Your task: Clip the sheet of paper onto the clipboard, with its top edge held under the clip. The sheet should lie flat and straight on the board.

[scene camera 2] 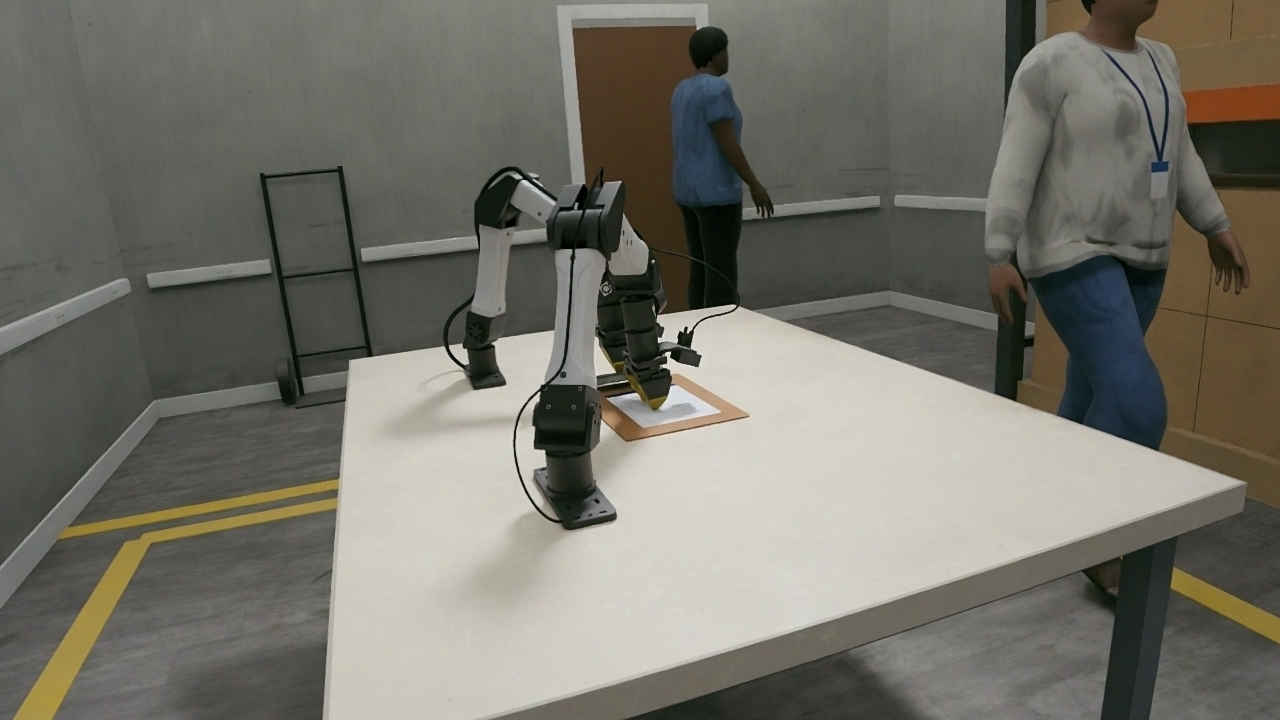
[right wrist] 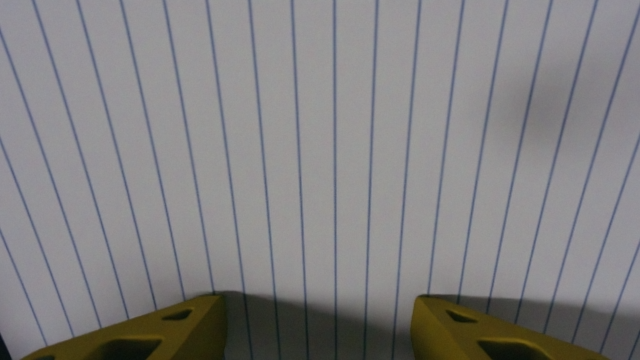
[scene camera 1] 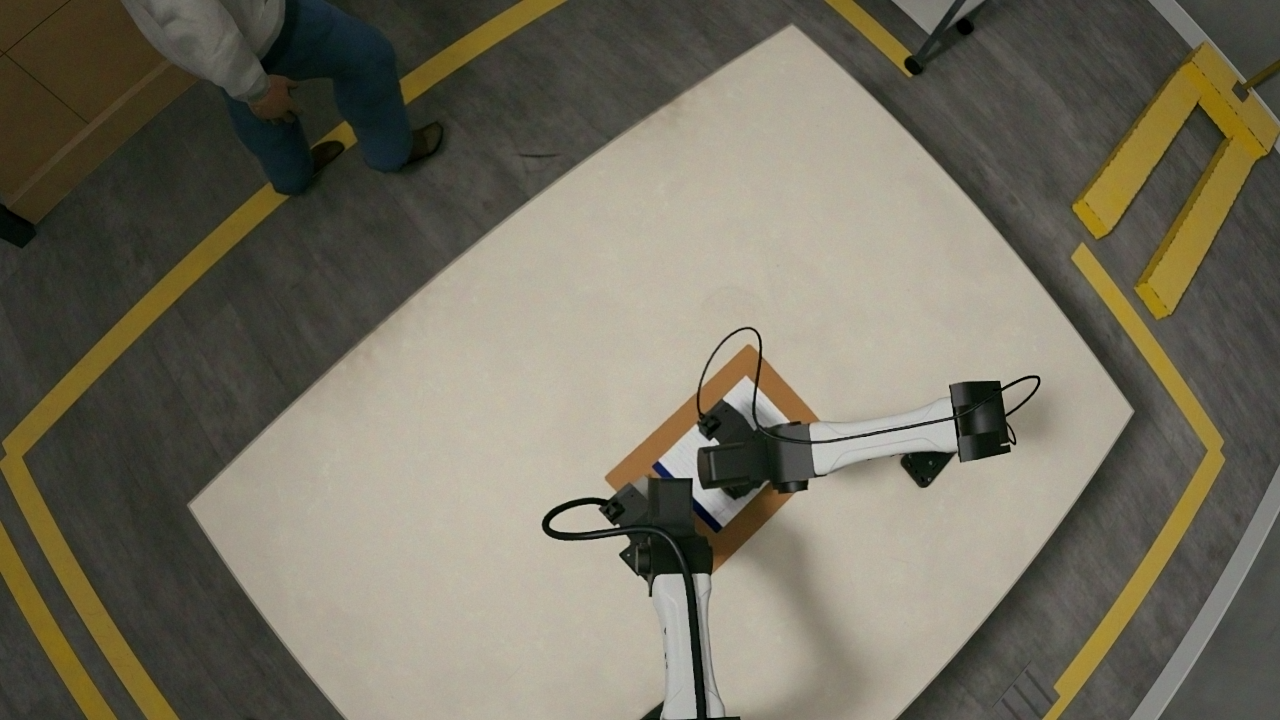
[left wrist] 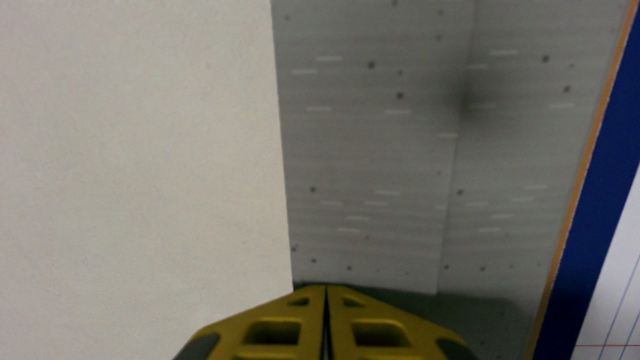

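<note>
The brown clipboard (scene camera 1: 646,454) (scene camera 2: 726,410) lies on the table. Its grey clip (left wrist: 370,150) (scene camera 2: 614,381) is mostly hidden under the left arm in scene camera 1. The lined white sheet (scene camera 1: 769,410) (scene camera 2: 693,402) (left wrist: 617,280) (right wrist: 320,150) lies on the board. Its blue top band (scene camera 1: 703,514) (left wrist: 600,145) runs beside the clip, with a thin brown strip between them in the left wrist view. My left gripper (left wrist: 326,300) is shut and empty, with its tips over the clip. My right gripper (right wrist: 319,312) (scene camera 2: 657,404) is open, with its fingertips at the sheet's surface.
The two arms stand close together over the board. The white table (scene camera 1: 501,358) (scene camera 2: 850,501) extends around them. One person (scene camera 1: 331,62) (scene camera 2: 1083,179) stands beyond the table edge, and another person (scene camera 2: 707,143) stands near the door.
</note>
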